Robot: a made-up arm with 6 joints. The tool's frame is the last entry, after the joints.
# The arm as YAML. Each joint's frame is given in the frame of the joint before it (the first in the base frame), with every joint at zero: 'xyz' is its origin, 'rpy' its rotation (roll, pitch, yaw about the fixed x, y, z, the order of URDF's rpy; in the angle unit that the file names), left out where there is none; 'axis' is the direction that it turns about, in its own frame. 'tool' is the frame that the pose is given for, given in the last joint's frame.
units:
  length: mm
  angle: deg
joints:
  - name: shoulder
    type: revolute
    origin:
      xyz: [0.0, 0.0, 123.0]
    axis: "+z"
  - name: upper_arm
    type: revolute
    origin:
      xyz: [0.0, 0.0, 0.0]
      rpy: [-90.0, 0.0, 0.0]
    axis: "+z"
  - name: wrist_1
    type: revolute
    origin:
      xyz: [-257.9, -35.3, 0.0]
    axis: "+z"
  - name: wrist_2
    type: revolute
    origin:
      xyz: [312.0, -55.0, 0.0]
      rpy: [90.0, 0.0, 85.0]
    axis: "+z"
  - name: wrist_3
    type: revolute
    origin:
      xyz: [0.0, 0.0, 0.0]
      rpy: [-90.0, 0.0, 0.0]
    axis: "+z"
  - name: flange
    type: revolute
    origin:
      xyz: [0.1, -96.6, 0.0]
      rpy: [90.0, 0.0, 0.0]
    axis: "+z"
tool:
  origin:
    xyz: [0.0, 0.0, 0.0]
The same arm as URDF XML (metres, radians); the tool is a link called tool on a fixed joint. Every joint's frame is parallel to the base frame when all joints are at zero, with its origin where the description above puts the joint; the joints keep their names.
<robot name="arm">
<joint name="tool_joint" type="fixed"><parent link="link6"/><child link="tool"/><origin xyz="0 0 0" rpy="0 1.4835 0"/></joint>
<joint name="flange" type="continuous"><parent link="link5"/><child link="link6"/><origin xyz="0.0962 0 0.0083"/><axis xyz="0.996191 0 0.087199"/></joint>
<joint name="wrist_3" type="continuous"><parent link="link4"/><child link="link5"/><origin xyz="0 0 0"/><axis xyz="0 1 0"/></joint>
<joint name="wrist_2" type="continuous"><parent link="link3"/><child link="link4"/><origin xyz="0.312 0 0.055"/><axis xyz="0.996191 0 0.087199"/></joint>
<joint name="wrist_1" type="continuous"><parent link="link2"/><child link="link3"/><origin xyz="-0.2579 0 0.0353"/><axis xyz="0 1 0"/></joint>
<joint name="upper_arm" type="continuous"><parent link="link1"/><child link="link2"/><origin xyz="0 0 0"/><axis xyz="0 1 0"/></joint>
<joint name="shoulder" type="continuous"><parent link="base_link"/><child link="link1"/><origin xyz="0 0 0.123"/><axis xyz="0 0 1"/></joint>
<link name="base_link"/>
<link name="link1"/>
<link name="link2"/>
<link name="link3"/>
<link name="link4"/>
<link name="link5"/>
<link name="link6"/>
<link name="tool"/>
</robot>

